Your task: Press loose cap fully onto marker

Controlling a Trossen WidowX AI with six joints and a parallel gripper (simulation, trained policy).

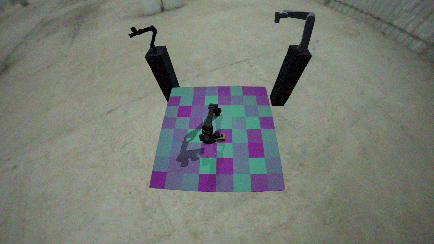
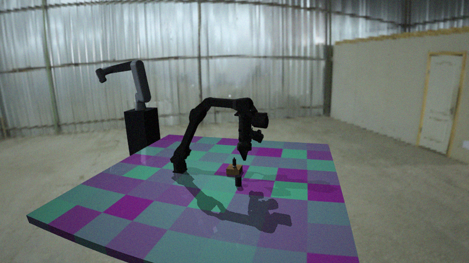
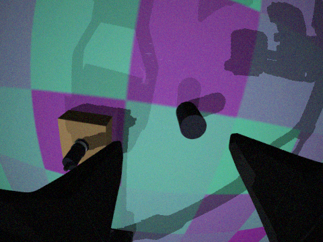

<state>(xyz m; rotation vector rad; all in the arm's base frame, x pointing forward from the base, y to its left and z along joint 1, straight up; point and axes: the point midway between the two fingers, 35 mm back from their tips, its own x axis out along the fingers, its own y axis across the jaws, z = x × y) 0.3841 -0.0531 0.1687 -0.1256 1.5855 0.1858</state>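
Right now my gripper tip is 2 cm past the dark cap, 3 cm to the left of it and 11 cm above it. The rest, counted from my gripper tip: dark marker: 8 cm behind, 10 cm to the left, 7 cm below.
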